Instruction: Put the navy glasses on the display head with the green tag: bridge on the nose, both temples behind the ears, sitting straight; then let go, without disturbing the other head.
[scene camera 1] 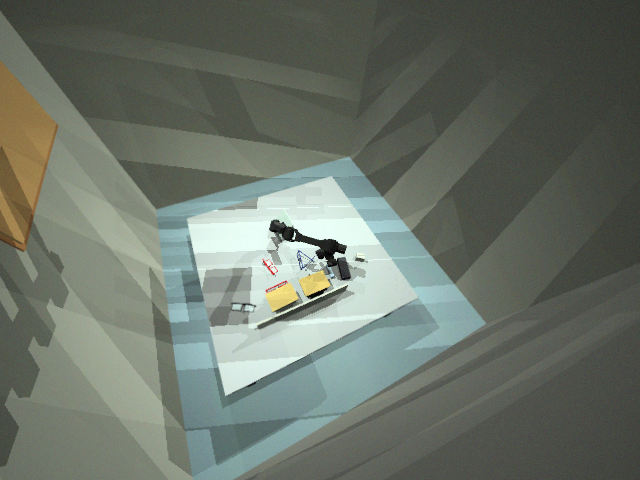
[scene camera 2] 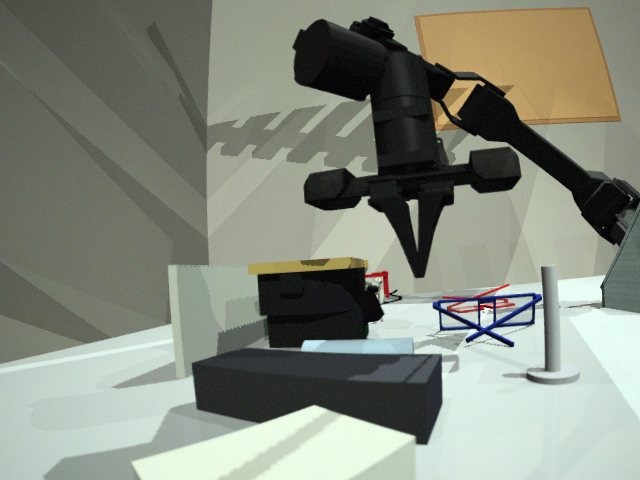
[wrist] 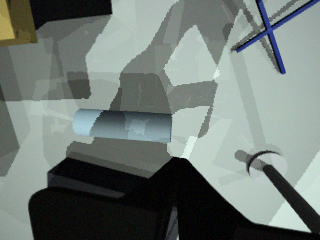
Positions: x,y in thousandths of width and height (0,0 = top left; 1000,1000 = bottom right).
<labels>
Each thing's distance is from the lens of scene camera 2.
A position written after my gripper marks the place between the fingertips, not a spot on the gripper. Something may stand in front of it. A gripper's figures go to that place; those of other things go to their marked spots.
my gripper (scene camera 2: 655,578): 32 cm
light blue cylinder (scene camera 2: 601,720): 32 cm
dark block (scene camera 2: 629,818): 19 cm
The marked spots on the light blue cylinder and the dark block are 13 cm apart.
</labels>
